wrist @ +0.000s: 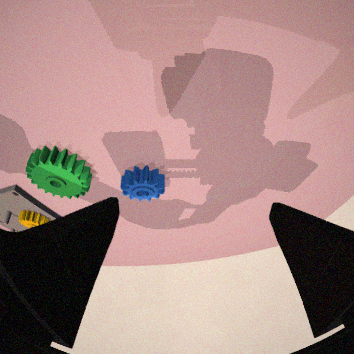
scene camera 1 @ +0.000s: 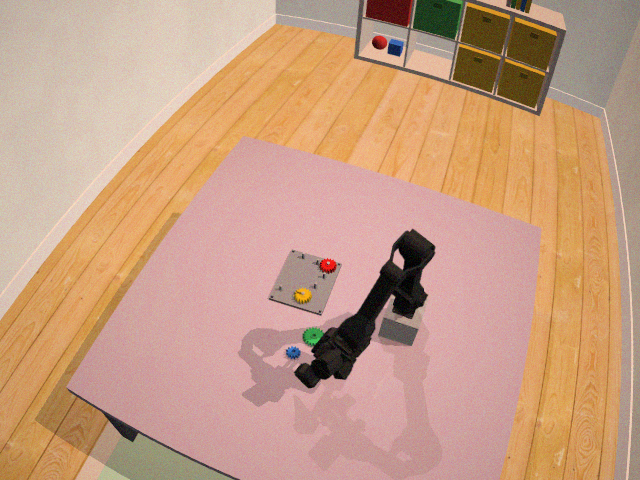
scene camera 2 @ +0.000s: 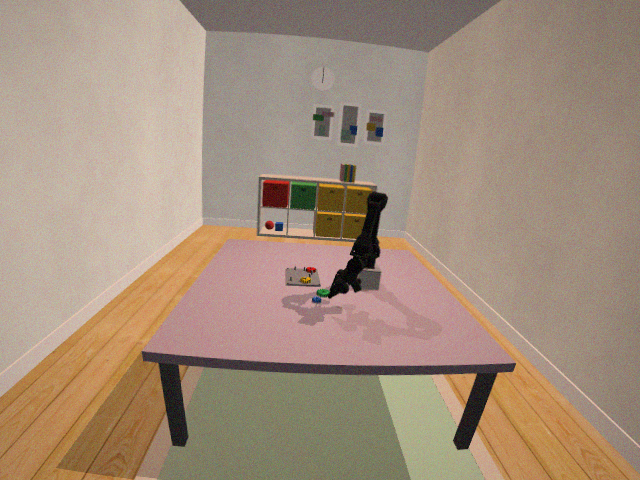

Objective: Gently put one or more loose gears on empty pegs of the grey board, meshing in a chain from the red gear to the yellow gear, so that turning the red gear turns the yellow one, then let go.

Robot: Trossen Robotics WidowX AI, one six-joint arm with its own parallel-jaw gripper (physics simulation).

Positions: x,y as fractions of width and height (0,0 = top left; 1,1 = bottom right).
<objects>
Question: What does the gripper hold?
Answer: Nothing.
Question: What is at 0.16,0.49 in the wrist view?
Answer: A green gear.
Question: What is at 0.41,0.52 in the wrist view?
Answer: A blue gear.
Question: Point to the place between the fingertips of the gripper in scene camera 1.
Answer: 0.47,0.76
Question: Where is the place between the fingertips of the gripper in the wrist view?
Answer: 0.56,0.59
</objects>
